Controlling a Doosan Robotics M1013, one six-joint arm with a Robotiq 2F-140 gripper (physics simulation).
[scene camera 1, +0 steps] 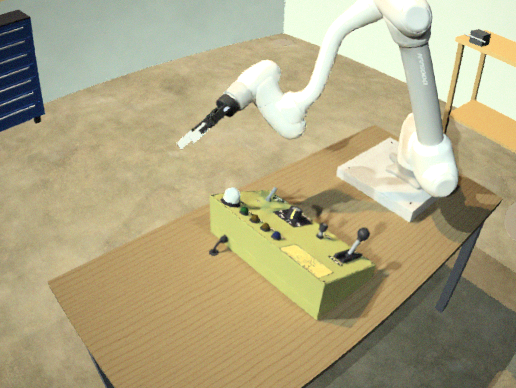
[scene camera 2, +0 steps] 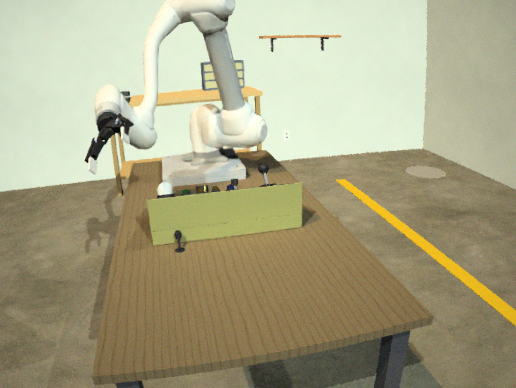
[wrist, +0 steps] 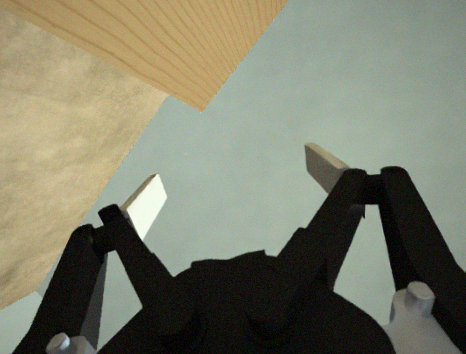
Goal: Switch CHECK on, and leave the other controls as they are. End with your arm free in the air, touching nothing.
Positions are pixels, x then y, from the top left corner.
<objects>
my gripper: scene camera 1; scene camera 2; wrist 232, 172
same spot on yellow-green control box: (scene camera 2: 173, 219) = (scene camera 1: 224, 225)
same spot on my gripper: (scene camera 2: 97, 144) = (scene camera 1: 202, 122)
</objects>
